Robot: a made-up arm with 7 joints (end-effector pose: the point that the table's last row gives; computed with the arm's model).
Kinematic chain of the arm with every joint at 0, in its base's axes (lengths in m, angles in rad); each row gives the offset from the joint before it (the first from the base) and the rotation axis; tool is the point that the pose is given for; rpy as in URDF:
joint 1: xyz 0 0 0.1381 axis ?
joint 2: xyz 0 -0.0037 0.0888 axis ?
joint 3: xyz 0 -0.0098 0.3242 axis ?
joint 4: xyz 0 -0.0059 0.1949 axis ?
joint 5: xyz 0 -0.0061 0.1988 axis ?
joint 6: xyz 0 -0.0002 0.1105 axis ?
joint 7: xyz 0 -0.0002 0.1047 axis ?
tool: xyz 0 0 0 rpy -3.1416 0 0
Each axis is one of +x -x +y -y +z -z.
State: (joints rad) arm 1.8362 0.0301 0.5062 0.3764 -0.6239 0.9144 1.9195
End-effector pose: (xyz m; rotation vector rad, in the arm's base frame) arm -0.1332 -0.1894 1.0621 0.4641 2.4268 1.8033
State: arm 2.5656 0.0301 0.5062 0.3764 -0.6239 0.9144 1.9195
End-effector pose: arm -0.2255 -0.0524 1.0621 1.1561 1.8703 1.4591
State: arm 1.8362 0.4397 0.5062 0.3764 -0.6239 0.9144 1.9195
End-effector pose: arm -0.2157 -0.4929 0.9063 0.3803 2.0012 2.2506
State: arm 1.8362 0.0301 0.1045 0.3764 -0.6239 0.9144 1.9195
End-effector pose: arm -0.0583 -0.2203 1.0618 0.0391 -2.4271 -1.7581
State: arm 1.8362 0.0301 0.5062 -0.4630 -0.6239 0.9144 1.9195
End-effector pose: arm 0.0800 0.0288 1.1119 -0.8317 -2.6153 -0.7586
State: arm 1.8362 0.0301 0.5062 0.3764 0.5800 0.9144 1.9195
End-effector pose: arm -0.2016 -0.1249 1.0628 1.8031 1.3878 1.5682
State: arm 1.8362 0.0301 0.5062 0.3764 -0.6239 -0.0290 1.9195
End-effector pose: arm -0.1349 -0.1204 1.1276 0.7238 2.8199 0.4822
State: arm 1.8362 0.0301 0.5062 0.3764 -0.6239 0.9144 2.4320
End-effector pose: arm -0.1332 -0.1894 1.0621 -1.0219 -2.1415 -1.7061
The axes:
joint 1: -z
joint 2: +y
joint 3: -z
joint 4: +y
joint 5: -z
joint 6: +y
joint 7: -z

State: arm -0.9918 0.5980 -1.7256 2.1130 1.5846 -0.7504 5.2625
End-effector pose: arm -0.2053 0.2409 0.5526 -0.5020 1.6146 0.2287
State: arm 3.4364 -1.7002 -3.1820 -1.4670 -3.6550 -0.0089 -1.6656
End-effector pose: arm 0.5804 -0.1912 0.5618 2.4870 -1.8080 -0.3700
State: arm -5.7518 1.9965 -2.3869 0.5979 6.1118 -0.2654 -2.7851
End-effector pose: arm 0.8076 -0.3101 -0.0060 1.4679 -0.9355 -2.0321
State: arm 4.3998 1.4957 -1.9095 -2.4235 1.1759 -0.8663 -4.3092
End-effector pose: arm 0.1678 0.2805 0.2264 0.7748 -2.2790 -1.1388
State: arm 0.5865 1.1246 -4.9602 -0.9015 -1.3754 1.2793 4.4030
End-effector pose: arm 0.7081 -0.1658 0.5292 -0.7725 -0.5566 1.5369
